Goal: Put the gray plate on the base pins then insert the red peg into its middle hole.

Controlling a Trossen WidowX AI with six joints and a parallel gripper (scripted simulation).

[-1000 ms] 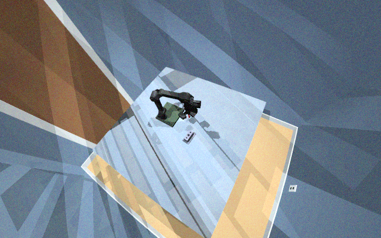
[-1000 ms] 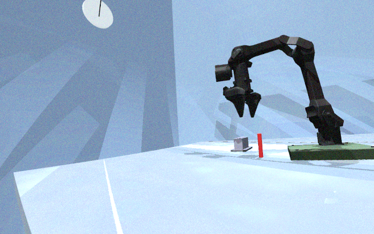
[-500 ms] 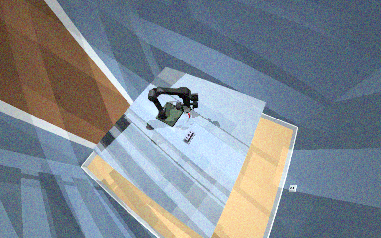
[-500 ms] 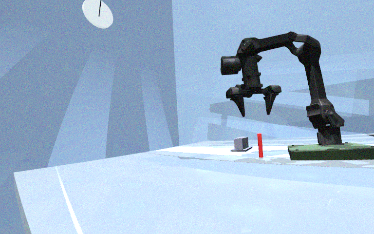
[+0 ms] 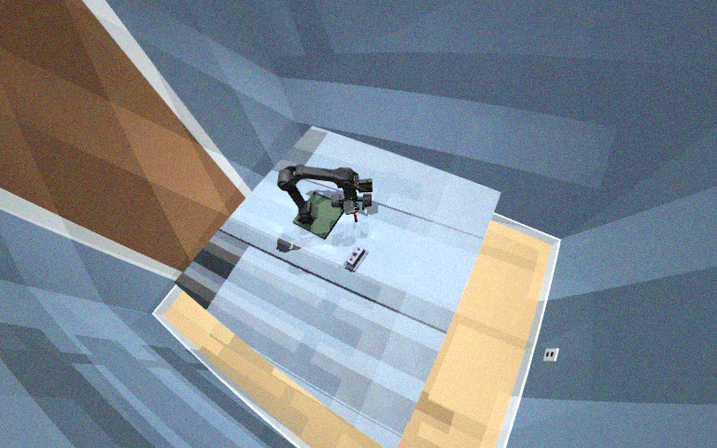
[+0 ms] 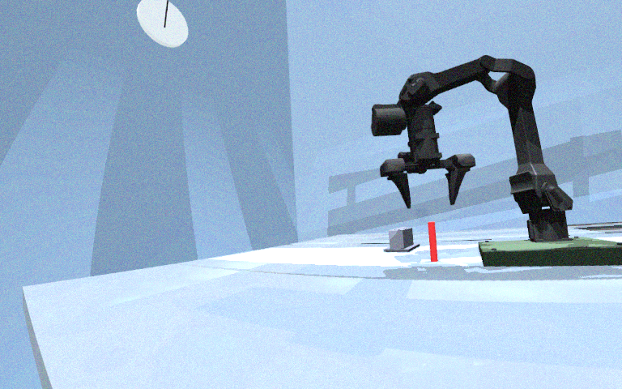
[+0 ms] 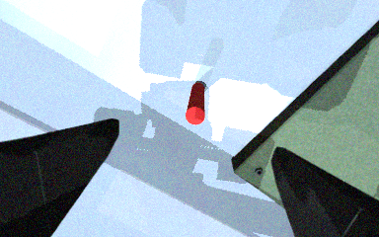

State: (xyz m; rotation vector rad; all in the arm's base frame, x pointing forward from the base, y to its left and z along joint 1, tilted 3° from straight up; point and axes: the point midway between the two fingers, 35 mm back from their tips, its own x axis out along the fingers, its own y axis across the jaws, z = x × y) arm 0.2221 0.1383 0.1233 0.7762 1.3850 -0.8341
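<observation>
Now: the red peg 70 mm below my gripper tip. Also, from my gripper tip: gray plate: 120 mm ahead, 180 mm to the right, 70 mm below; then base: 120 mm ahead, 180 mm to the right, 100 mm below.
</observation>
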